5 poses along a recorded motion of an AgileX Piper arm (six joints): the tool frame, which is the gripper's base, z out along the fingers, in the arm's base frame.
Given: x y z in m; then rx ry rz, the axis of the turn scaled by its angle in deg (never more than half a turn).
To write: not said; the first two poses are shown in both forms.
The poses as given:
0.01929, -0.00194, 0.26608, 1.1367, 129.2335, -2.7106
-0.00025, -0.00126, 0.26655, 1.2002, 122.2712, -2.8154
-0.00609, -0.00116, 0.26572, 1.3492, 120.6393, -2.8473
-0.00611, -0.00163, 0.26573, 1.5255, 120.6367, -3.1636
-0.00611, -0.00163, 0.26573, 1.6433, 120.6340, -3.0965
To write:
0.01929, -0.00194, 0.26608, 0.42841, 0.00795, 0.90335, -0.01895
-0.00025, -0.00126, 0.26655, 0.48245, 0.00860, 0.87565, -0.02016
-0.00609, -0.00116, 0.26572, 0.49485, 0.00972, 0.86868, -0.02050
-0.00611, -0.00163, 0.26573, 0.49479, 0.01098, 0.86864, -0.02278
-0.00611, -0.00163, 0.26573, 0.49481, 0.01183, 0.86863, -0.02230

